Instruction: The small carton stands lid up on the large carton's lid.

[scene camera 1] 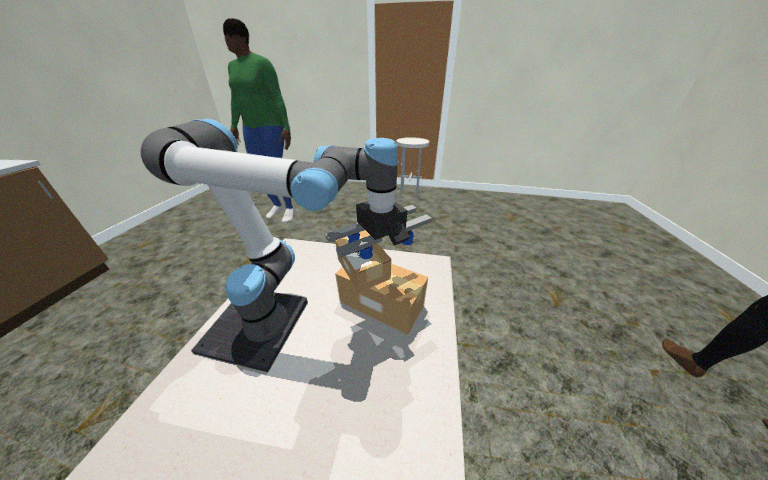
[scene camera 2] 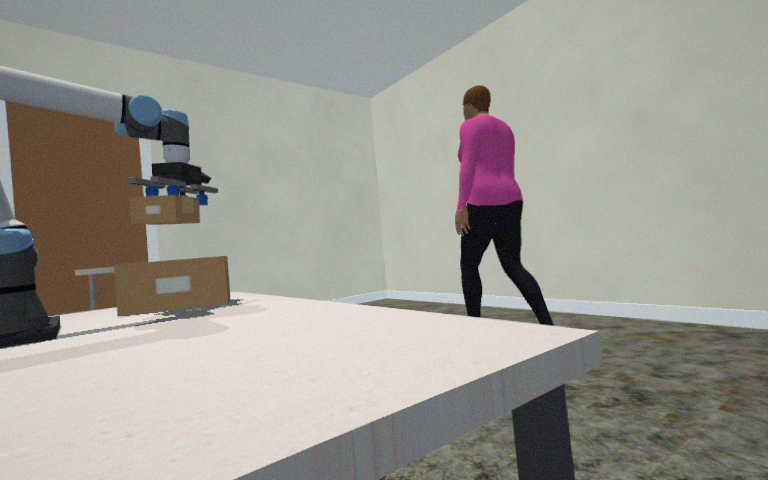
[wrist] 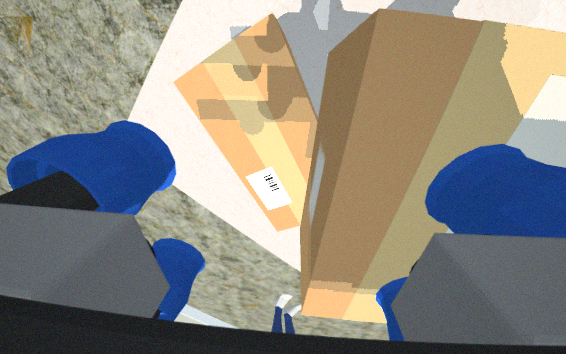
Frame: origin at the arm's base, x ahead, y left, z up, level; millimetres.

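Where they show: end effector, tool point: [scene camera 1: 381, 243] [wrist: 285, 225]; arm's base, origin of the base link: [scene camera 1: 266, 322] [scene camera 2: 2, 330].
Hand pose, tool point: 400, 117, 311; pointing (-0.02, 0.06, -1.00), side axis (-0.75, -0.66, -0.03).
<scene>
Things, the pixels of their top centre, and the offset from my tool point, as dx, dy, dz. Level surfaces: height alone.
- small carton, middle of its top: [wrist: 438, 257] [scene camera 1: 361, 246] [scene camera 2: 164, 195] -47, -48, +16
- large carton, middle of its top: [wrist: 275, 156] [scene camera 1: 381, 275] [scene camera 2: 176, 260] -8, +53, -179
- pale table, its level: dz -333
My suction gripper [scene camera 1: 382, 226] [scene camera 2: 176, 186] has the small carton [scene camera 1: 380, 266] [scene camera 2: 167, 212] [wrist: 390, 125] on part of its blue cups, lid up and about level. The blue cups on the left in the wrist view have no carton under them. The large carton [scene camera 1: 396, 314] [scene camera 2: 135, 288] [wrist: 270, 145] stands on the table, its taped lid up with a barcode label. The small carton hangs above it; scene camera 2 shows a clear gap between them. In the wrist view the small carton is turned relative to the large one and hides part of its lid.
The pale table [scene camera 1: 430, 396] [scene camera 2: 339, 367] bears the arm's dark base plate [scene camera 1: 226, 345]. A white stool [scene camera 1: 412, 142] and a person in green [scene camera 1: 254, 90] stand behind. A person in pink [scene camera 2: 489, 158] is beyond the table. A brown cabinet [scene camera 1: 39, 237] is at the left.
</scene>
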